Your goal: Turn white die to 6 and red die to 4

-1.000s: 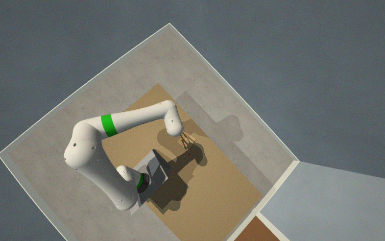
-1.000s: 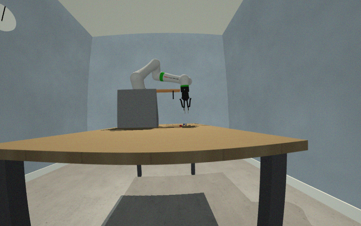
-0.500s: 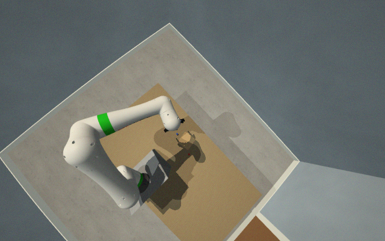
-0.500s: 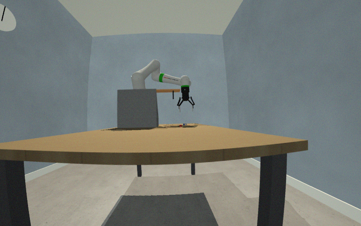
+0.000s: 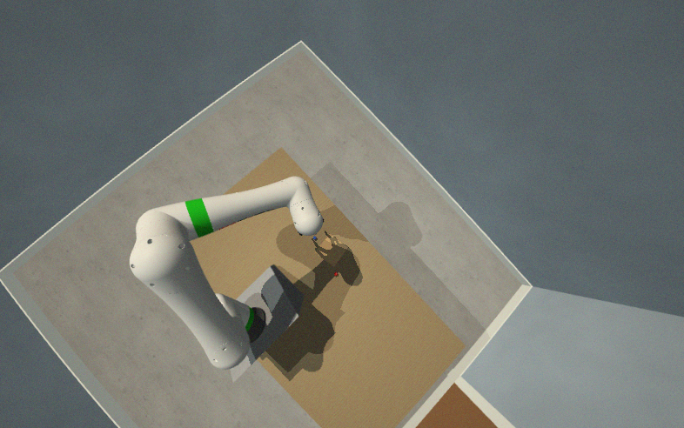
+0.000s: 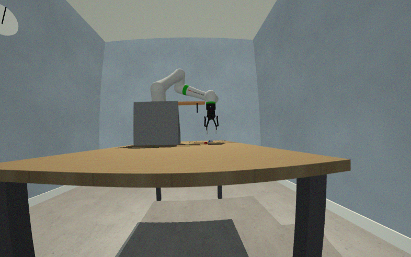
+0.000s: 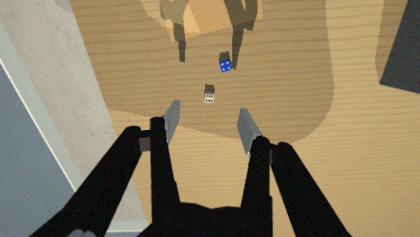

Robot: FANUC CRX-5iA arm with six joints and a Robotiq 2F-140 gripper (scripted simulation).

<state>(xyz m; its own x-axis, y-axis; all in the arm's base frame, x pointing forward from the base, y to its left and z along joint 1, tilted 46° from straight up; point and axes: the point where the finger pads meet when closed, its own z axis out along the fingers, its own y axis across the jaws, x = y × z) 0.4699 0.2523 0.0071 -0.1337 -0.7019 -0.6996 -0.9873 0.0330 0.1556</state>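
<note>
Right now the white die is 10 cm below my hand. Round my hand: blue die: 2 cm behind, 5 cm to the right, 10 cm below; then red die: 6 cm behind, 29 cm to the right, 10 cm below; then tan mat: 1 cm ahead, 17 cm to the right, 11 cm below.
</note>
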